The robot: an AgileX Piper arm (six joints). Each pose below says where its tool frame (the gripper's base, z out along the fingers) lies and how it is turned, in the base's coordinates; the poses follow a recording.
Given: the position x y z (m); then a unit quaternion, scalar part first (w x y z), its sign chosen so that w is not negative.
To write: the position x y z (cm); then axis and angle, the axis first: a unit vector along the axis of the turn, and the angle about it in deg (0 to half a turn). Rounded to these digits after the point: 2 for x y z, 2 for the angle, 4 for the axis.
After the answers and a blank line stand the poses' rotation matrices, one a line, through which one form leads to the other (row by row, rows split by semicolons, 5 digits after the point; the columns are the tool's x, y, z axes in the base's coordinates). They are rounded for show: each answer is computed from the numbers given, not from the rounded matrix.
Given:
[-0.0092 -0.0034 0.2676 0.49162 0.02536 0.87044 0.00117]
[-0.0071 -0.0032 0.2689 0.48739 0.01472 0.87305 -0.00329]
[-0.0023 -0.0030 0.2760 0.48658 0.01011 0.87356 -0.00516]
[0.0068 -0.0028 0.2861 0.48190 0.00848 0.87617 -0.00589]
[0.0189 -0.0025 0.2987 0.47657 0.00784 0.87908 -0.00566]
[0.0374 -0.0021 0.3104 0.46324 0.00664 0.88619 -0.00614]
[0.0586 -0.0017 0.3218 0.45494 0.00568 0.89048 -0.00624]
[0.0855 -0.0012 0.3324 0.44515 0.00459 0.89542 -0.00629]
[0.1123 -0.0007 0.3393 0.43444 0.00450 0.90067 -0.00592]
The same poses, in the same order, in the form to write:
[-0.92 -0.34 26.76 0.0291 0.9996 0.0013 121.11]
[-0.71 -0.32 26.89 0.0169 0.9999 -0.0038 121.66]
[-0.23 -0.30 27.60 0.0116 0.9999 -0.0059 121.77]
[0.68 -0.28 28.61 0.0097 0.9999 -0.0067 122.38]
[1.89 -0.25 29.87 0.0089 0.9999 -0.0064 123.08]
[3.74 -0.21 31.04 0.0075 0.9999 -0.0069 124.81]
[5.86 -0.17 32.18 0.0064 1.0000 -0.0070 125.88]
[8.55 -0.12 33.24 0.0051 1.0000 -0.0070 127.13]
[11.23 -0.07 33.93 0.0050 1.0000 -0.0066 128.50]

-0.51533 0.04300 0.85591; 0.04530 0.99871 -0.02290; -0.85579 0.02697 -0.51662
-0.52447 0.02891 0.85094; 0.02250 0.99954 -0.02009; -0.85113 0.00860 -0.52488
-0.52627 0.02268 0.85001; 0.01264 0.99974 -0.01885; -0.85022 0.00082 -0.52642
-0.53540 0.02054 0.84435; 0.00918 0.99979 -0.01849; -0.84455 -0.00215 -0.53548
-0.54564 0.01918 0.83780; 0.00839 0.99981 -0.01742; -0.83798 -0.00248 -0.54570
-0.57073 0.01746 0.82095; 0.00608 0.99984 -0.01703; -0.82111 -0.00473 -0.57074
-0.58599 0.01579 0.81016; 0.00444 0.99986 -0.01628; -0.81030 -0.00595 -0.58598
-0.60364 0.01382 0.79714; 0.00262 0.99988 -0.01535; -0.79725 -0.00718 -0.60360
-0.62248 0.01325 0.78252; 0.00296 0.99989 -0.01457; -0.78263 -0.00675 -0.62245

